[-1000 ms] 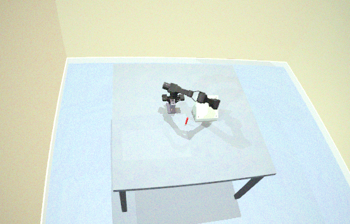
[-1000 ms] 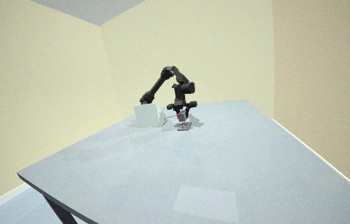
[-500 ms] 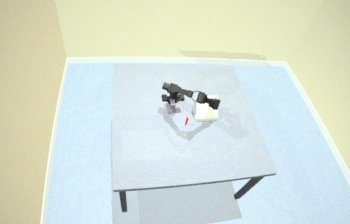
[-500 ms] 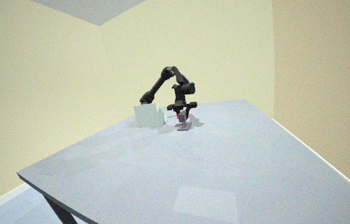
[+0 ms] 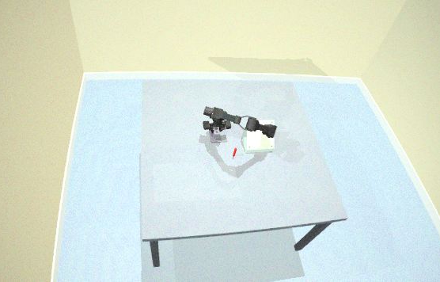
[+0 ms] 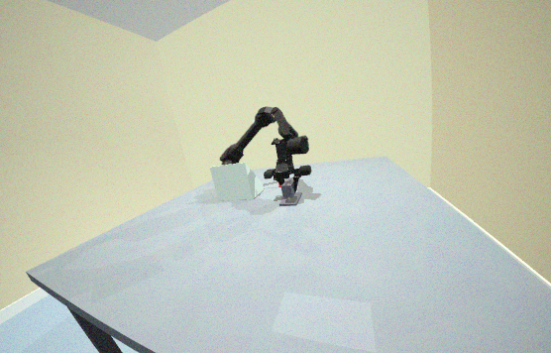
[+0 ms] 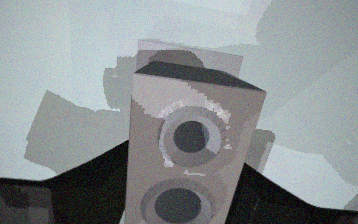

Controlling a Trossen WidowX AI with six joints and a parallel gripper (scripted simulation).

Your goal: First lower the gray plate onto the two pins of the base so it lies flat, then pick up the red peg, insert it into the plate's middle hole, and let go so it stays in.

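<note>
Right now the base is 3 cm below my gripper tip. The rest, counted from my gripper tip: red peg 18 cm to the left, 11 cm behind, 1 cm above; gray plate 3 cm above.
</note>
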